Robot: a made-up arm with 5 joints.
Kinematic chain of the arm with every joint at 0, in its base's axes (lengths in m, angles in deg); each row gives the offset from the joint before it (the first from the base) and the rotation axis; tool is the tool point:
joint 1: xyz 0 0 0.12 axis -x
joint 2: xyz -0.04 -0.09 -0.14 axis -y
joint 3: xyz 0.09 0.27 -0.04 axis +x
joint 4: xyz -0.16 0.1 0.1 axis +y
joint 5: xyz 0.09 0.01 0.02 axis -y
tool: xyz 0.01 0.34 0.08
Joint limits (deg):
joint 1: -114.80..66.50
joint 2: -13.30..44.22
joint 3: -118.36..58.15
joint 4: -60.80..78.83
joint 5: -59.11..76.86
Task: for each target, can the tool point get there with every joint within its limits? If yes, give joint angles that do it. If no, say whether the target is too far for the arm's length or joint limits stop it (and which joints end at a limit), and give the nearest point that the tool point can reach.
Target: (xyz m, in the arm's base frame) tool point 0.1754 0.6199 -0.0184
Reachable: yes | joints -60.48 13.90 -104.30 18.52 -42.94
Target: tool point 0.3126 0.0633 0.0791
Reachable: no: joint limits stop it (at a limit: joint 2, joint 3, joint 5) | nearest point 0.3316 0.3377 -0.0982 | short by 0.327 m
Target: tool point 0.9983 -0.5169 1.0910
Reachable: no: too far | nearest point 0.2243 0.0005 0.7653 | short by 0.986 m
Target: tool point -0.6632 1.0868 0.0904
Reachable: no: too far | nearest point -0.2592 0.7228 0.1003 | short by 0.544 m
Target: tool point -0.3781 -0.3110 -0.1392
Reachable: no: joint limits stop it (at a limit: joint 2, joint 3, joint 4) | nearest point -0.2629 -0.4700 -0.2717 | short by 0.237 m
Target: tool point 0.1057 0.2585 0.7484
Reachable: yes | joints -97.42 15.68 -29.48 45.46 -46.83
